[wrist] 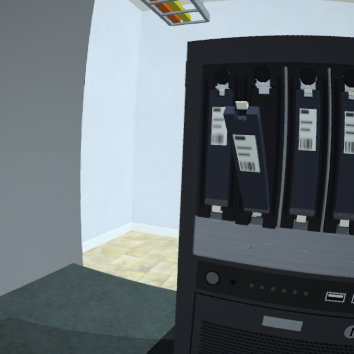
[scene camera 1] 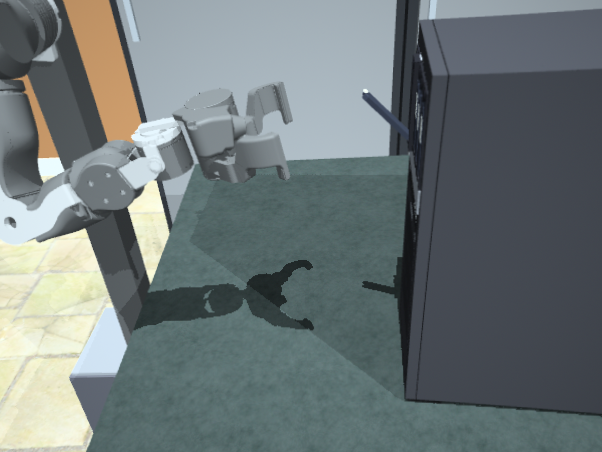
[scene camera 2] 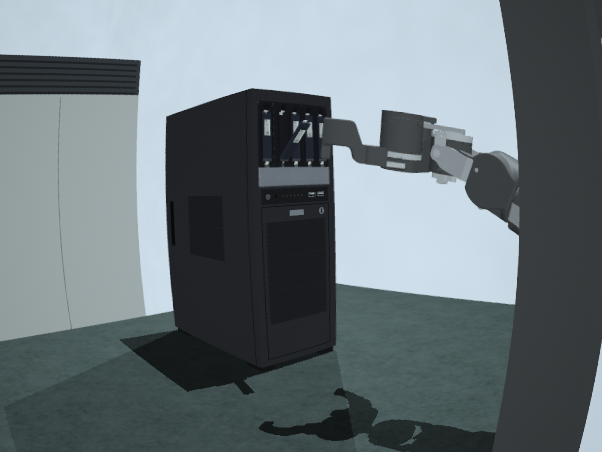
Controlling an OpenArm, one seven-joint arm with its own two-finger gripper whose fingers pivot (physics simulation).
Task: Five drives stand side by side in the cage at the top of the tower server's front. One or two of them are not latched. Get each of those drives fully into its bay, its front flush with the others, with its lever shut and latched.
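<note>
The tower server (scene camera 1: 515, 210) (scene camera 2: 212, 165) (wrist: 270, 52) has drives upright in its top cage. The second drive from the left has its lever (scene camera 1: 385, 113) (scene camera 2: 295, 142) (wrist: 249, 155) swung out, hinged at the bottom, top end toward the arm. Its body seems slightly proud of the front; how far is unclear. The first drive (scene camera 2: 267, 142) (wrist: 217, 165), third drive (wrist: 305, 170) and fourth drive (wrist: 346, 175) have levers upright against their fronts. The fifth drive is partly hidden by the gripper in the second scene view. My gripper (scene camera 1: 286, 150) (scene camera 2: 327, 142) is open and empty, short of the lever.
The tower stands on a green table top (scene camera 1: 250, 390) (scene camera 2: 425, 340) (wrist: 100, 300). Below the cage are a grey strip (scene camera 2: 294, 176) (wrist: 270, 247) and a button panel. A dark post (scene camera 2: 555, 225) stands before the arm in the second scene view. A grey cabinet (scene camera 2: 100, 200) stands behind.
</note>
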